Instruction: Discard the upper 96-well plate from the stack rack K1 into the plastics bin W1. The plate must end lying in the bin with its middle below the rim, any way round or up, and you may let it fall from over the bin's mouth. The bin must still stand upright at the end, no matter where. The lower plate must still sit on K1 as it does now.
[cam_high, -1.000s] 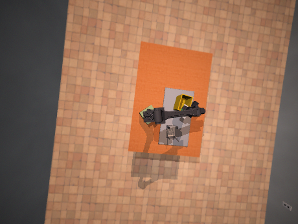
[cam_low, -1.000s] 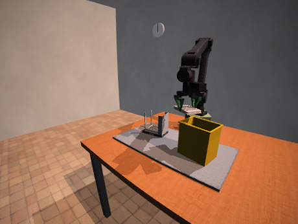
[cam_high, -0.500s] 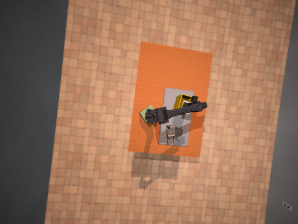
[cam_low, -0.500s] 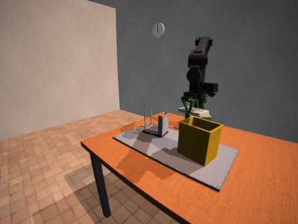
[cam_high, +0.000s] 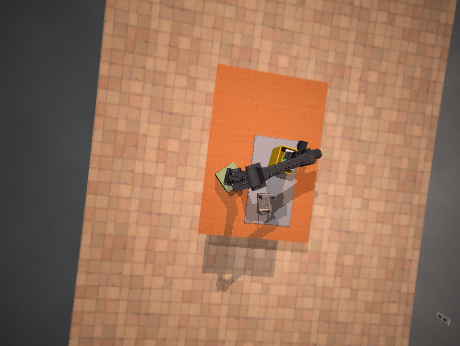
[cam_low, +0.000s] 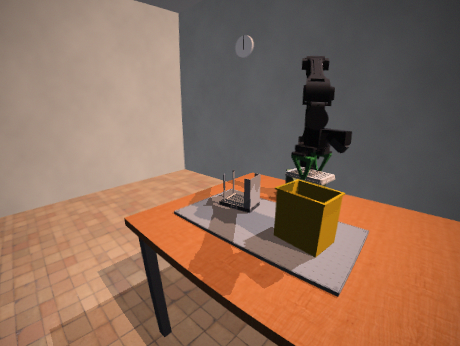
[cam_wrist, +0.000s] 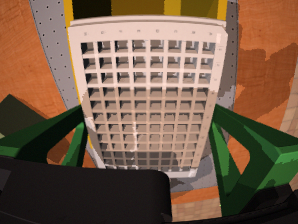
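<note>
Now: hand 140 mm above the yellow plastics bin W1.
</note>
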